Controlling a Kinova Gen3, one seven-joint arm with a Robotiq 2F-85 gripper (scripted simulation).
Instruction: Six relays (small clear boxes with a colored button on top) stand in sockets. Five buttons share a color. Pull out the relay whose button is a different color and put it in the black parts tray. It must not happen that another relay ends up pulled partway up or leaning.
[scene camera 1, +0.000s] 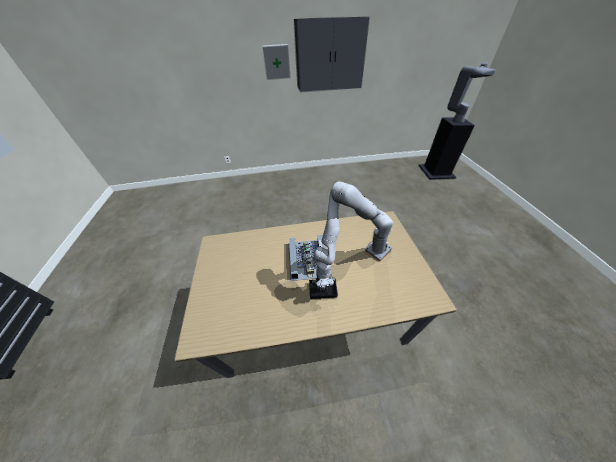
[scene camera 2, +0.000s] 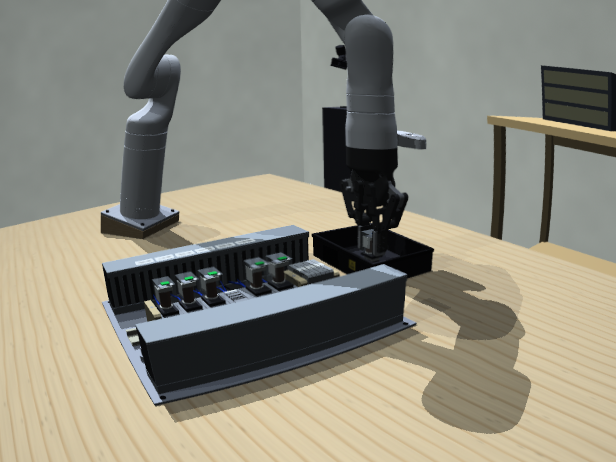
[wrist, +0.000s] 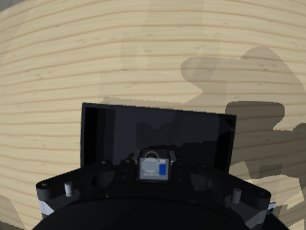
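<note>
There is a clear relay (wrist: 154, 162) here. I also see a black parts tray (scene camera 2: 339, 248), and the wrist view (wrist: 198, 137) shows that tray too. As for my gripper (scene camera 2: 371, 252), it is visible there and again in the wrist view (wrist: 154, 158).
</note>
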